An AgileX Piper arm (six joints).
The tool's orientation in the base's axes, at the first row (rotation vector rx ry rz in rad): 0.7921 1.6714 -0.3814
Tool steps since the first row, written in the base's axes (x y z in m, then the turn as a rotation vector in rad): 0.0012 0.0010 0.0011 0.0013 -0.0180 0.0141; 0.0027 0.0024 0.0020 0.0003 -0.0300 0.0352; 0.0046 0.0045 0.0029 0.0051 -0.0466 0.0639; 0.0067 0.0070 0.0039 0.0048 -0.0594 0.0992; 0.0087 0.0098 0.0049 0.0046 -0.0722 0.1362; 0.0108 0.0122 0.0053 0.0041 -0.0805 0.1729; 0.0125 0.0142 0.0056 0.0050 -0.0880 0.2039; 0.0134 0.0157 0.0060 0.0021 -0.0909 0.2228; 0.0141 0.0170 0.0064 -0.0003 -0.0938 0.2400; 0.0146 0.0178 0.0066 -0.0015 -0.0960 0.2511
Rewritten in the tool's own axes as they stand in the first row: -0.0008 0.0017 0.0000 -0.0188 -0.0097 0.0087; -0.0014 0.0039 -0.0001 -0.0424 -0.0155 0.0101; -0.0018 0.0068 -0.0002 -0.0750 -0.0194 0.0167; -0.0022 0.0102 -0.0006 -0.1124 -0.0230 0.0154; -0.0025 0.0137 -0.0011 -0.1513 -0.0262 0.0138; -0.0023 0.0169 -0.0012 -0.1887 -0.0265 0.0092; -0.0022 0.0196 -0.0013 -0.2205 -0.0262 0.0066; -0.0022 0.0213 -0.0017 -0.2391 -0.0271 0.0014; -0.0022 0.0228 -0.0021 -0.2561 -0.0280 -0.0030; -0.0022 0.0237 -0.0023 -0.2673 -0.0286 -0.0053
